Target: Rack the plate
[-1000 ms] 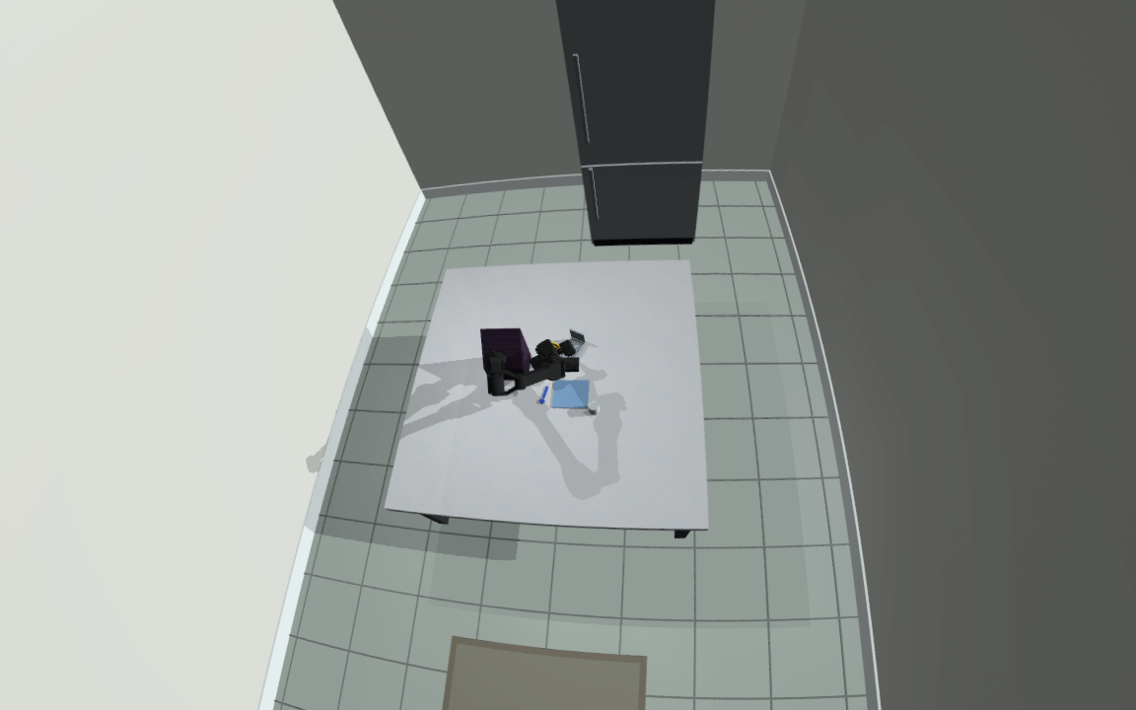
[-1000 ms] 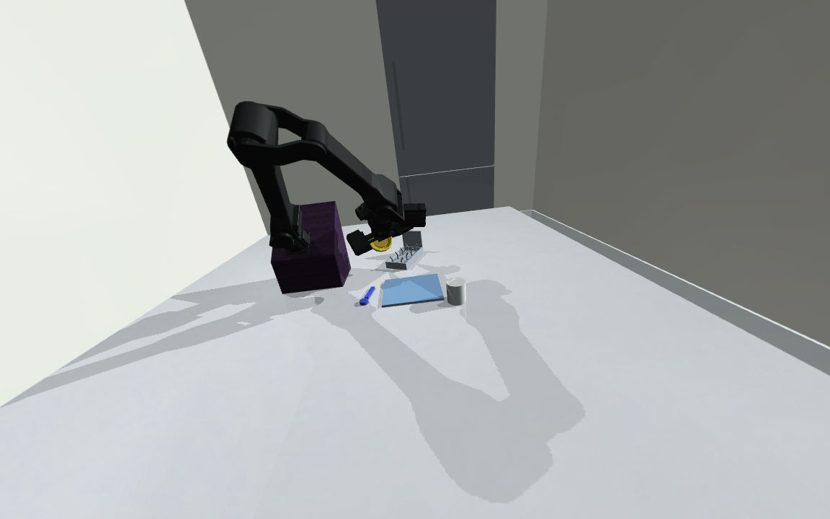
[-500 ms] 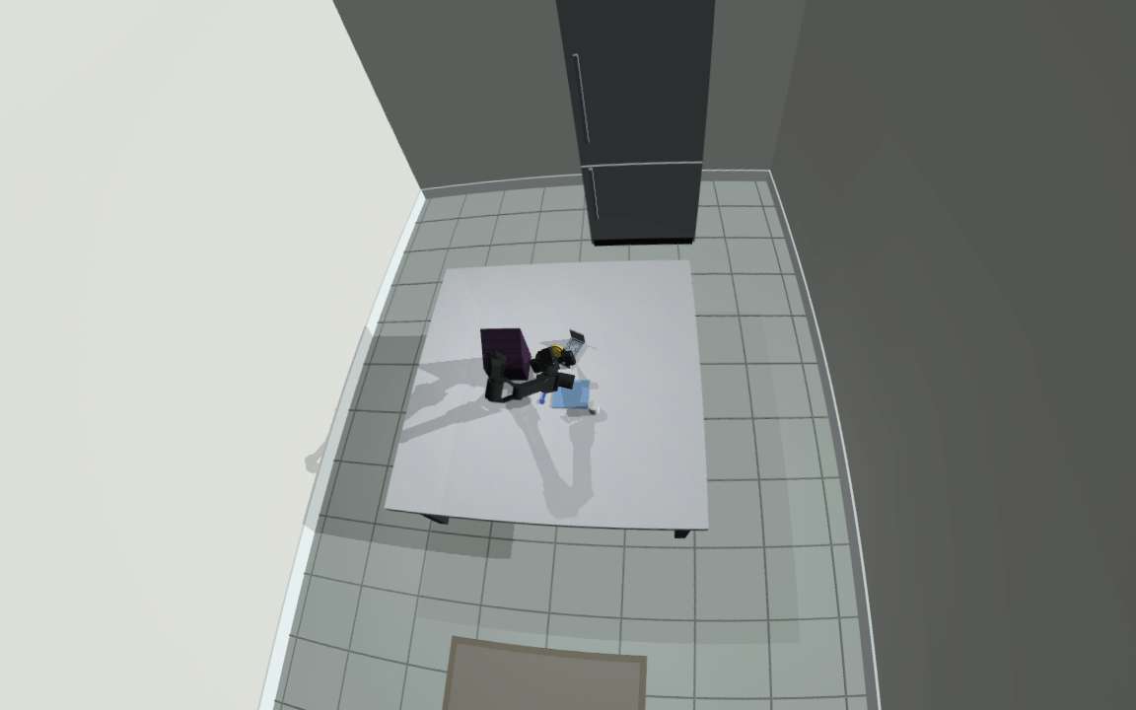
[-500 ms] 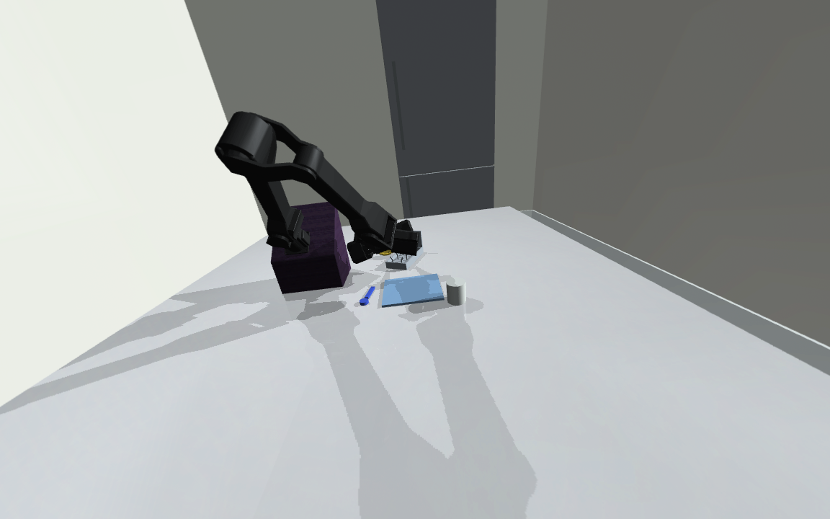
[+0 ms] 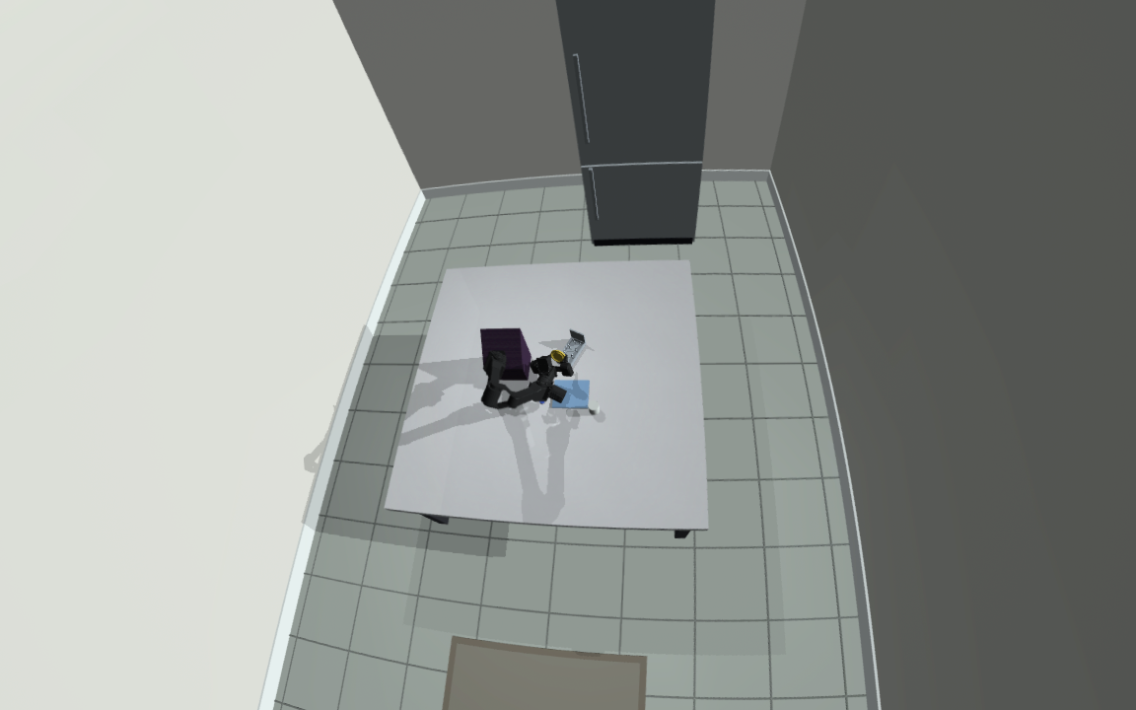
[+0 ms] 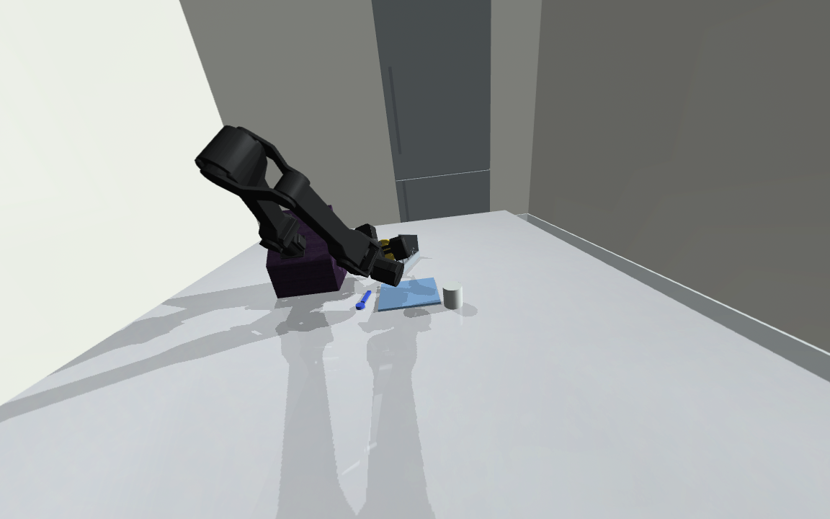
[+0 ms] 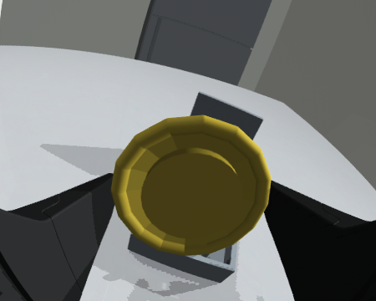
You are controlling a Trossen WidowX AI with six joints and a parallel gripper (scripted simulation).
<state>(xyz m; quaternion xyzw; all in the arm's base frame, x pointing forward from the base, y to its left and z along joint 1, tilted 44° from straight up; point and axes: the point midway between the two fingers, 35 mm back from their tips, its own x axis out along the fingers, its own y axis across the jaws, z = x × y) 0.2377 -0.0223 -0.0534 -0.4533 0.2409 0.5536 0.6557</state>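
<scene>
My gripper tip is now 50 mm to the right of the grey dish rack, 50 mm above it and 40 mm short of it. The rest, counted from my gripper tip: blue mat: 150 mm to the right, 70 mm below, 50 mm ahead; then blue spoon: 170 mm to the right, 70 mm below, 60 mm behind; then yellow plate: 10 mm to the right.
</scene>
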